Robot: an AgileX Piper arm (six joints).
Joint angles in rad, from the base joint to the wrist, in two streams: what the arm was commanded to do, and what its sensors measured. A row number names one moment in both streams.
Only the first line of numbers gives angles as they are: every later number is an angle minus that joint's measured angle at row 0.
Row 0, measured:
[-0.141 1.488 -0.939 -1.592 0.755 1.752]
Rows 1 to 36, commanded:
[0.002 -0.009 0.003 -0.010 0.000 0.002]
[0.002 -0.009 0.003 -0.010 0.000 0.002]
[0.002 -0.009 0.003 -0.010 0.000 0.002]
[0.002 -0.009 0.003 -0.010 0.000 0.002]
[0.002 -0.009 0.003 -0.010 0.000 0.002]
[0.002 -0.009 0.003 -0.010 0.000 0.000]
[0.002 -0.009 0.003 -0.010 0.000 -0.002]
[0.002 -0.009 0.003 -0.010 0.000 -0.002]
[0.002 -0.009 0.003 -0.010 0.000 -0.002]
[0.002 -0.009 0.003 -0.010 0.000 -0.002]
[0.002 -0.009 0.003 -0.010 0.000 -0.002]
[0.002 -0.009 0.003 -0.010 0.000 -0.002]
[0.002 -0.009 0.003 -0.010 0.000 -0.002]
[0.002 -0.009 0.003 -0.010 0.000 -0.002]
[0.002 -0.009 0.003 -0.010 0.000 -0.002]
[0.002 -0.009 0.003 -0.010 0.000 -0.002]
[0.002 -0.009 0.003 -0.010 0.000 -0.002]
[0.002 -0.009 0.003 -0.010 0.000 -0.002]
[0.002 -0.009 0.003 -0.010 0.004 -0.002]
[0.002 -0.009 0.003 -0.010 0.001 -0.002]
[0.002 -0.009 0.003 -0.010 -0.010 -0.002]
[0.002 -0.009 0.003 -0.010 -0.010 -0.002]
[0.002 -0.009 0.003 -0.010 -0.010 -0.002]
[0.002 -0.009 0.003 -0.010 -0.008 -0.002]
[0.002 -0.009 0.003 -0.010 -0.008 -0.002]
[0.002 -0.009 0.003 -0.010 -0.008 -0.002]
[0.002 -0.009 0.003 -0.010 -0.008 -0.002]
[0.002 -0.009 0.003 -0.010 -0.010 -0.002]
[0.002 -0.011 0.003 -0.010 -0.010 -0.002]
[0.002 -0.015 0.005 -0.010 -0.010 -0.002]
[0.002 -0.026 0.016 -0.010 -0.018 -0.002]
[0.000 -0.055 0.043 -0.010 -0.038 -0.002]
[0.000 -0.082 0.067 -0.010 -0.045 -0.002]
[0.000 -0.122 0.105 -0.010 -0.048 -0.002]
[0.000 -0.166 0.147 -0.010 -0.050 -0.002]
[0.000 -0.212 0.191 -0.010 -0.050 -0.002]
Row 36, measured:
[0.000 -0.075 0.069 0.000 -0.041 0.002]
